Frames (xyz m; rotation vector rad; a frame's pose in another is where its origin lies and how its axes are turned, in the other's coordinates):
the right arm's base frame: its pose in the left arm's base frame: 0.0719 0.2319 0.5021 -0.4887 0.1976 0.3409
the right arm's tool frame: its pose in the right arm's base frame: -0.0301 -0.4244 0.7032 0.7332 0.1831 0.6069
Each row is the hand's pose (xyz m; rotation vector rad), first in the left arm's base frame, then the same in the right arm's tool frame.
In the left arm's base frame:
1: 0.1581 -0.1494 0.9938 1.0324 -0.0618 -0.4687
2: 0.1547 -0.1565 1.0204 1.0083 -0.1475 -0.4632
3: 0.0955 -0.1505 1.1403 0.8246 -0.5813 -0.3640
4: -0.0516 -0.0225 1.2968 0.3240 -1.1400 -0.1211
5: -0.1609 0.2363 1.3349 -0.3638 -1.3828 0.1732
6: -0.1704 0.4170 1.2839 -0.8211 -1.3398 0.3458
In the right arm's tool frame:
1: -0.2003 -0.3274 -0.3048 0.8117 -1.0853 -0.7884
2: -0.2184 -0.3182 -0.2860 0.7575 -1.1613 -0.7851
3: -0.2966 -0.2259 -0.2287 0.3938 -1.5125 -0.7123
4: -0.3498 0.0166 -0.1992 -0.3819 -1.8355 -0.5602
5: -0.2379 0.2737 -0.2410 -1.2379 -1.7206 -0.4242
6: -0.0907 0.3801 -0.2896 -1.7021 -1.4250 -0.3756

